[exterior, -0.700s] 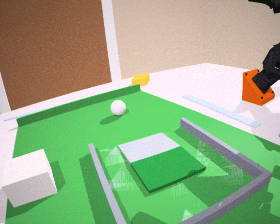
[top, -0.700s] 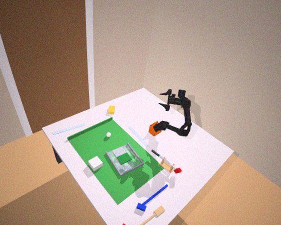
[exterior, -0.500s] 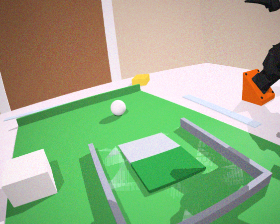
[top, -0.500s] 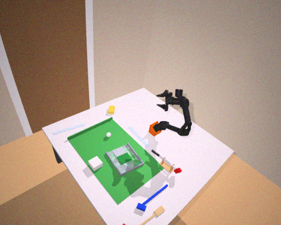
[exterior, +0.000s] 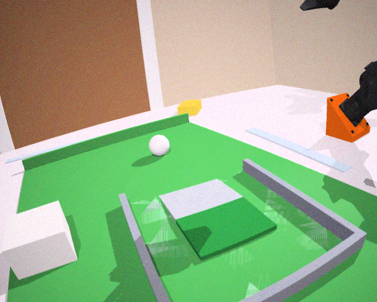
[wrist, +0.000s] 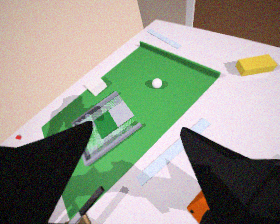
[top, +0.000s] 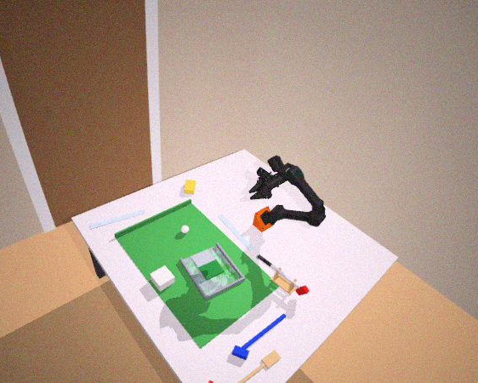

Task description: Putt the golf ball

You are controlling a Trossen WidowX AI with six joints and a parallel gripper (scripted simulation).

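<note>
Right now my gripper tip is 34 cm to the right of the wooden stand, 26 cm above it and 9 cm short of it. From my gripper tip the other things lie so: yellow block (48 cm to the right, 29 cm below, 7 cm behind); then white block (48 cm ahead, 27 cm below, 8 cm to the right); then white golf ball (28 cm below, 23 cm to the right, 20 cm ahead).
</note>
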